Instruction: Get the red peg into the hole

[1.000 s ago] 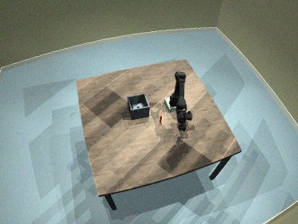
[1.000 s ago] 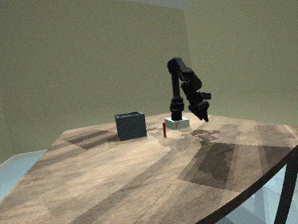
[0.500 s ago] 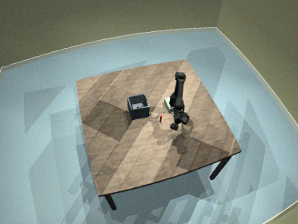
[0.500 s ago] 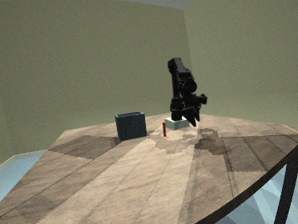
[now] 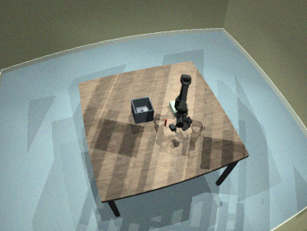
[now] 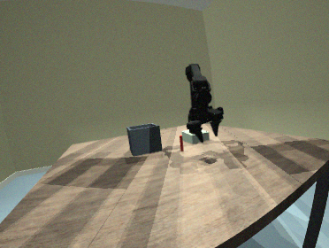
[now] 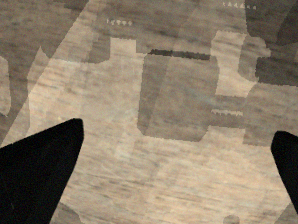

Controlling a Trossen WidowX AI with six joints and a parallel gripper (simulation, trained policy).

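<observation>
Now: gripper tip 120 mm to the left of the red peg, 90 mm short of it and 30 mm above it. Round my gripper tip: pale plate 270 mm to the right, 260 mm ahead, 20 mm below.
</observation>
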